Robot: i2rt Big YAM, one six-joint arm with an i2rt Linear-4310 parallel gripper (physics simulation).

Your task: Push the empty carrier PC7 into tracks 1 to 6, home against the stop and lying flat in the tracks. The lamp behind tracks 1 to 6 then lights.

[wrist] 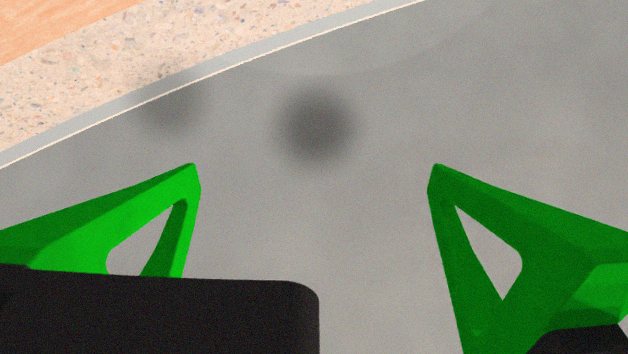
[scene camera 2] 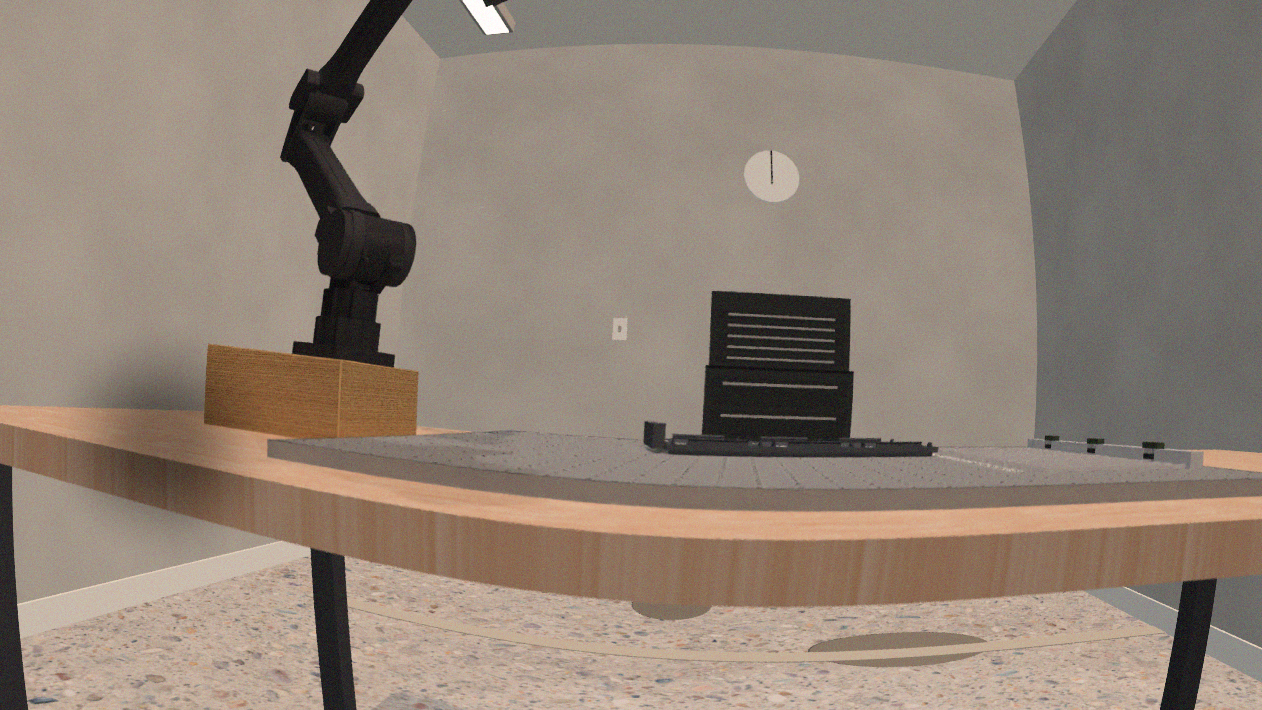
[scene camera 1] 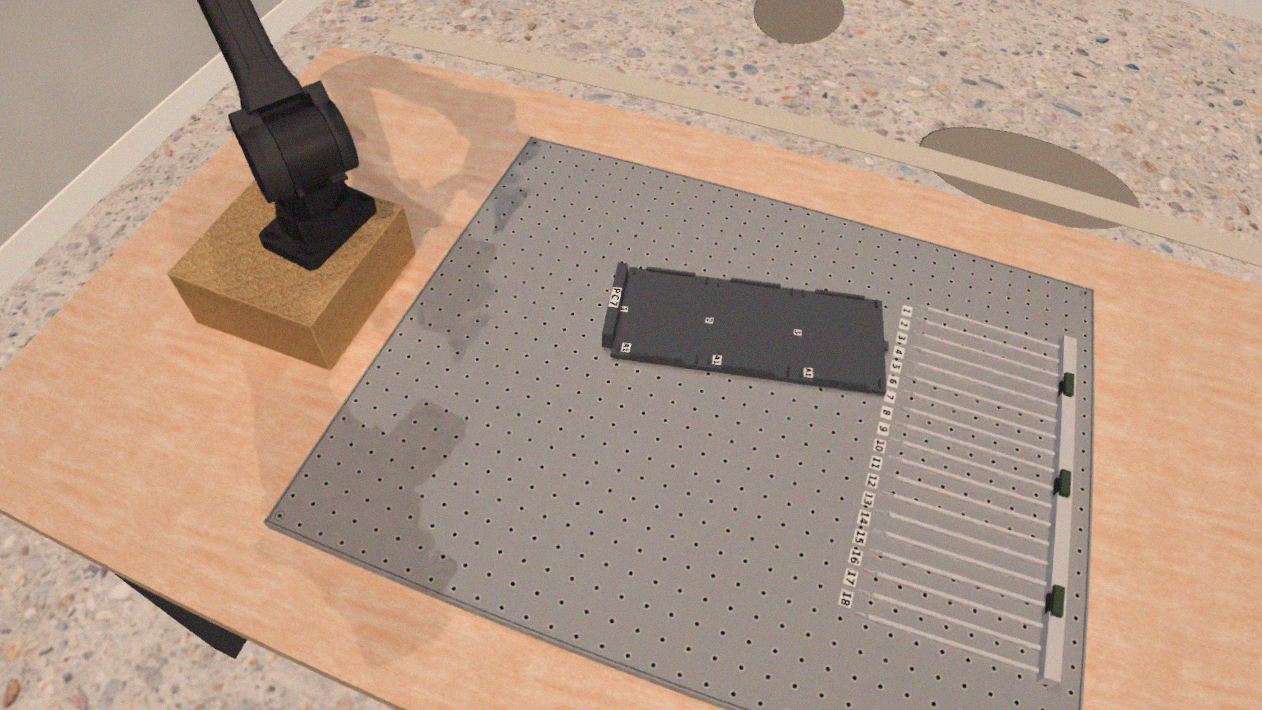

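Seen in the pictures: gripper, fingertip midpoint: (wrist: 314, 176); arm's base, link origin: (scene camera 2: 343, 361) (scene camera 1: 320, 226).
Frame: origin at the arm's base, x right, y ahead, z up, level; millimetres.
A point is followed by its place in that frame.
The carrier PC7 (scene camera 1: 750, 331) @(x -145, y 498, z -61 mm) (scene camera 2: 794, 447) @(x -82, y 495, z -62 mm), a dark flat rectangular plate with an upright labelled bar at its left end, lies flat on the pegboard. Its right edge is just short of the number labels at tracks 1 to 6 (scene camera 1: 992, 324) @(x -309, y 757, z -72 mm), apart from the stop. The stop (scene camera 1: 1065, 441) @(x -168, y 866, z -57 mm) (scene camera 2: 1193, 458) @(x 99, y 897, z -63 mm) is a pale bar at the tracks' right ends, with several dark green blocks on it. No lit lamp shows. My gripper (wrist: 314, 176) @(x 139, y 173, z 425 mm) is open with nothing between its green fingers. It is out of sight in both scene views, and the carrier does not show in the wrist view.
The grey pegboard (scene camera 1: 547, 459) @(x 105, y 375, z -72 mm) (scene camera 2: 529, 472) @(x 257, y 354, z -73 mm) lies on the wooden table (scene camera 1: 105, 423) @(x 308, y -97, z -85 mm) (scene camera 2: 758, 525) @(x 322, y 501, z -85 mm). The arm stands on a wooden block (scene camera 1: 255, 309) @(x 131, y 16, z -6 mm) (scene camera 2: 273, 392) @(x 133, y 2, z -42 mm) at the left. Tracks 7 to 18 run below tracks 1 to 6 in the first scene view. A black cabinet (scene camera 2: 781, 331) stands behind the table.
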